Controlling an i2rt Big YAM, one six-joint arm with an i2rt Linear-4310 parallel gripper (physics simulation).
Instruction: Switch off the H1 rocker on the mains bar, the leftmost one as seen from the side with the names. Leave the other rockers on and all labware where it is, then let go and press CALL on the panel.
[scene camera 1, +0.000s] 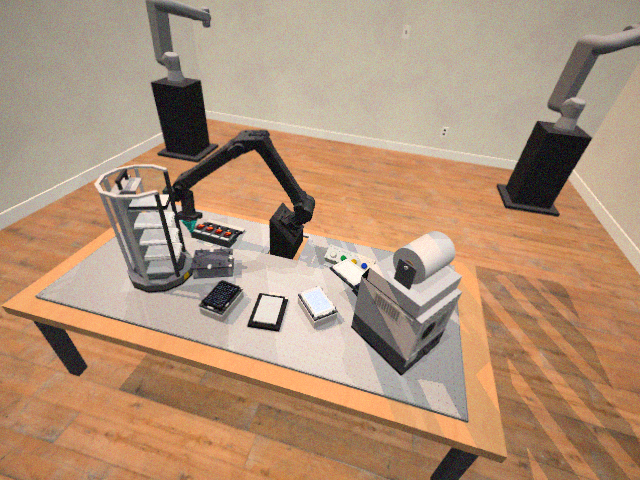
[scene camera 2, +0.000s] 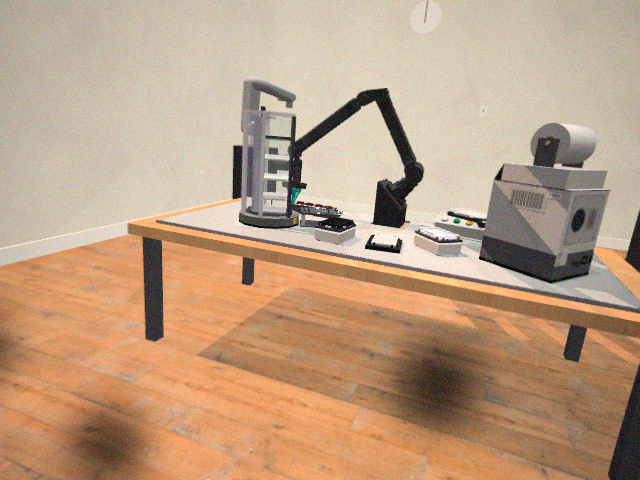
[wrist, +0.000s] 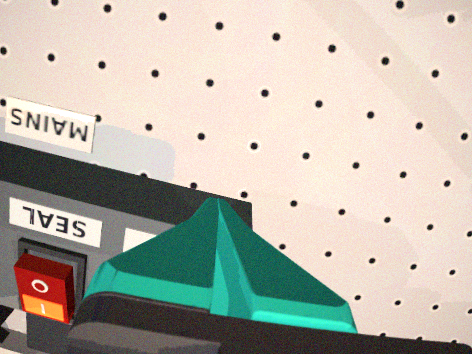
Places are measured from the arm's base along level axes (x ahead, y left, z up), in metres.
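Where they show: gripper, fingertip midpoint: (scene camera 1: 191, 232) (scene camera 2: 292, 203) (wrist: 213, 212); arm's base at its link origin: (scene camera 1: 288, 223) (scene camera 2: 394, 194).
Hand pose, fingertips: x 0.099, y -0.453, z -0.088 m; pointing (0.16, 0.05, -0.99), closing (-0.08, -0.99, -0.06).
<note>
Each offset is from my fingertips to the top centre of the thing. "*": to the spot under its first point.
The mains bar {* dx +0.001, dy +0.126, dz -0.011 m} (scene camera 1: 216, 239) (scene camera 2: 316, 210) (wrist: 125, 188) lies near the table's back left, with red rockers on top. In the wrist view the SEAL rocker {dx -0.048, dy +0.067, dz +0.009 m} (wrist: 44, 287) shows its O half and a lit orange I half. The H1 rocker is hidden behind my fingers there, and a corner of a white label {* dx -0.019, dy +0.028, dz -0.003 m} (wrist: 137, 240) shows beside them. My gripper (scene camera 1: 190, 227) (scene camera 2: 295, 200) (wrist: 213, 212) is shut and empty, teal tips pointing down at the H1 end of the bar. Whether it touches the rocker is hidden. The panel {dx -0.029, dy +0.767, dz +0.040 m} (scene camera 1: 348, 258) (scene camera 2: 454, 227) has white, green, yellow and blue buttons.
A round tower with shelved plates {* dx +0.343, dy +0.042, dz -0.001 m} (scene camera 1: 155, 283) (scene camera 2: 268, 221) stands close beside my gripper. A dark grey block {dx +0.156, dy +0.191, dz +0.032 m} (scene camera 1: 212, 262), a black rack {dx +0.342, dy +0.323, dz +0.026 m} (scene camera 1: 222, 296), a plate on a black base {dx +0.325, dy +0.506, dz -0.021 m} (scene camera 1: 268, 308) and a plate on a white base {* dx +0.268, dy +0.681, dz +0.011 m} (scene camera 1: 316, 302) lie in front. A boxy machine {dx +0.292, dy +0.992, dz +0.412 m} (scene camera 1: 403, 330) (scene camera 2: 532, 227) stands right.
</note>
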